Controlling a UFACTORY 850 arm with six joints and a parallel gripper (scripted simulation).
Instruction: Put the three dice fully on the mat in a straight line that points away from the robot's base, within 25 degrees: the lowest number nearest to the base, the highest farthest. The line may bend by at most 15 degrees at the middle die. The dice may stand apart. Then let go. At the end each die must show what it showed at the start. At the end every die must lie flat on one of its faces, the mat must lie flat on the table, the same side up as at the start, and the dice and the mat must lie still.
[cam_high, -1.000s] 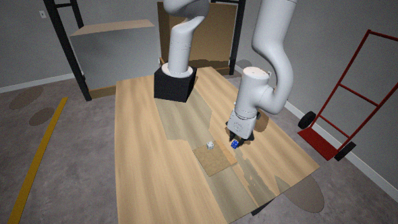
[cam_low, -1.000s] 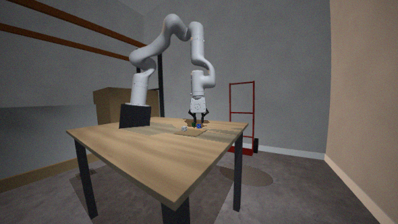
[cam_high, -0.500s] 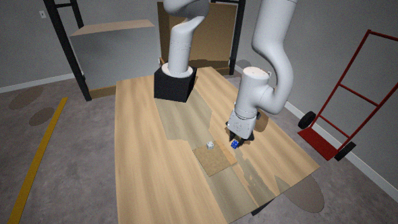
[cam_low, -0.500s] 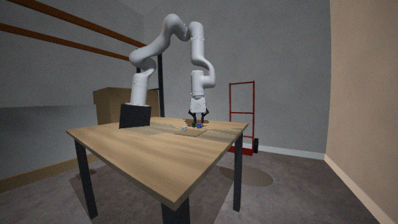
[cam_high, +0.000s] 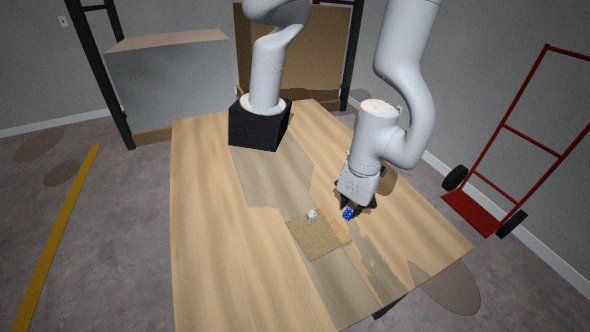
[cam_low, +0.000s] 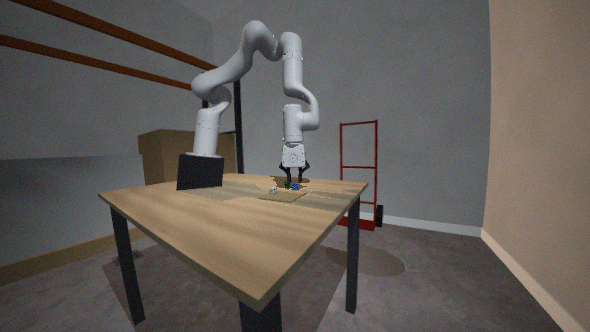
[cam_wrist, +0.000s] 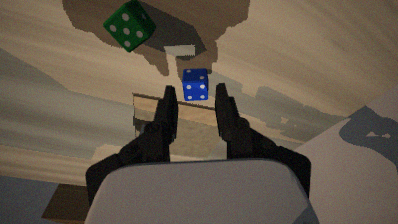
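The blue die is 40 mm below my hand. From my hand the other things lie so: white die: 110 mm to the right, 30 mm below, 20 mm behind; then green die: 70 mm behind, 40 mm below, 30 mm to the left; then tan mat: 110 mm to the right, 50 mm below, 30 mm ahead.
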